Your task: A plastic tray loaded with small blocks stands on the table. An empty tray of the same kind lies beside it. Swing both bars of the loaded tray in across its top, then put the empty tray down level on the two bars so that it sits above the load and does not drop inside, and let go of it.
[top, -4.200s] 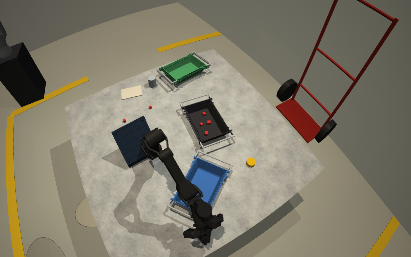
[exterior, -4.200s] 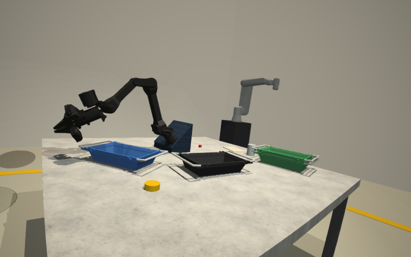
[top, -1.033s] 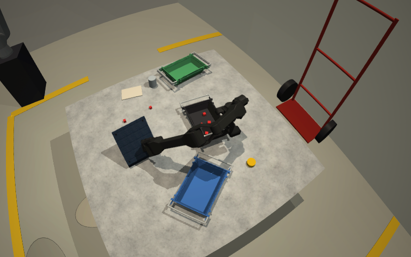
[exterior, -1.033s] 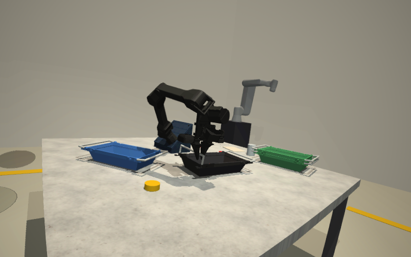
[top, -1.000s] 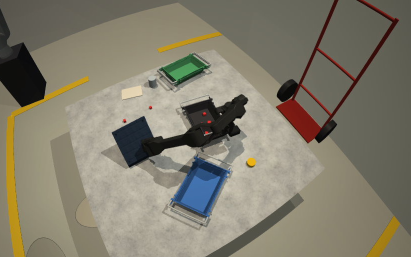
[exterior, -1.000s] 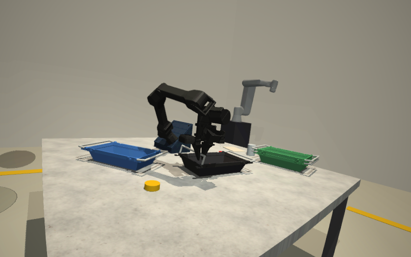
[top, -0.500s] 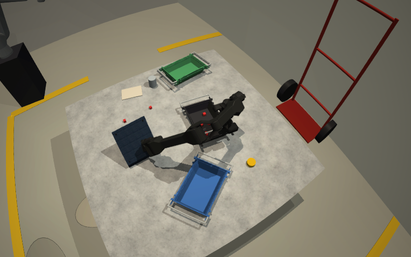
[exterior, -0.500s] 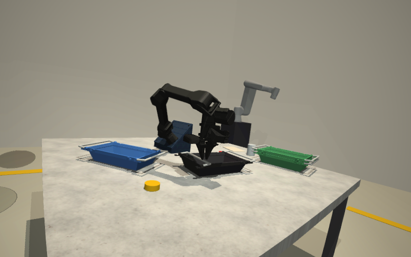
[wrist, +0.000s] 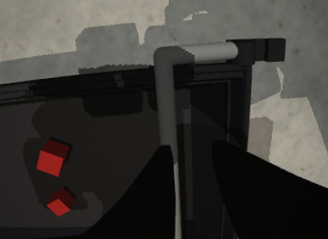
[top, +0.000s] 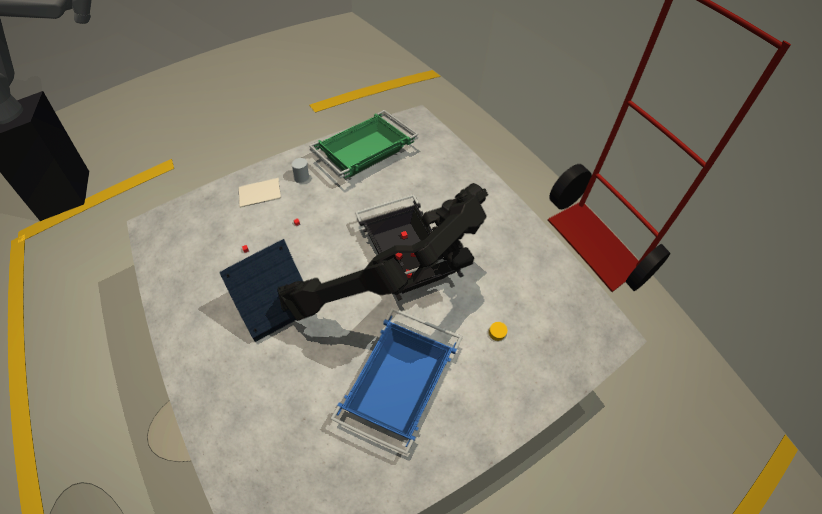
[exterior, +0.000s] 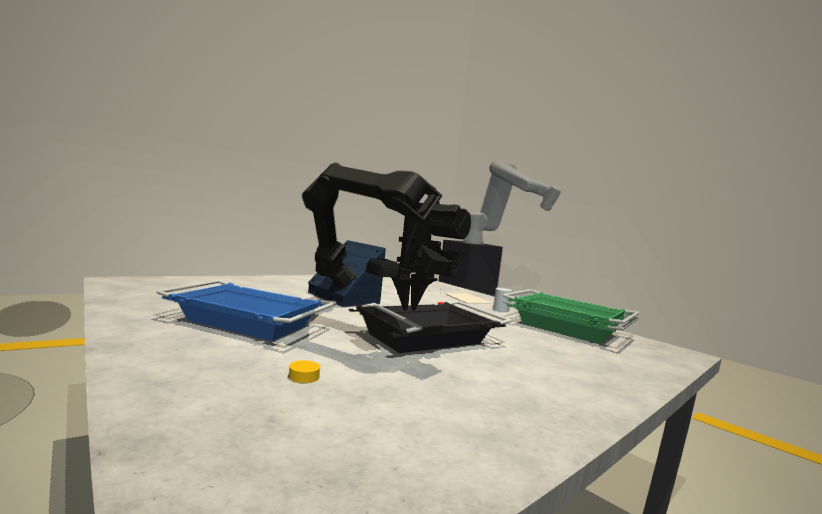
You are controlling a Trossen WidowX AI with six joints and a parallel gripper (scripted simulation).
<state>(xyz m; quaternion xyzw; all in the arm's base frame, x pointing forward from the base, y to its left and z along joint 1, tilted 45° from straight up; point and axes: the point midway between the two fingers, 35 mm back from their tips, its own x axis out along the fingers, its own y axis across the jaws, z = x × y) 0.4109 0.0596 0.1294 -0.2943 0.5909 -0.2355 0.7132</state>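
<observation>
Now: the blue tray 27 cm to the right of my gripper tip, 25 cm behind it and 5 cm below it. The rest, counted from my gripper tip: beige card 54 cm to the left, 43 cm behind, 9 cm below; grey cylinder 55 cm to the left, 27 cm behind, 5 cm below; yellow disc 24 cm to the right, 8 cm below, 6 cm ahead.
</observation>
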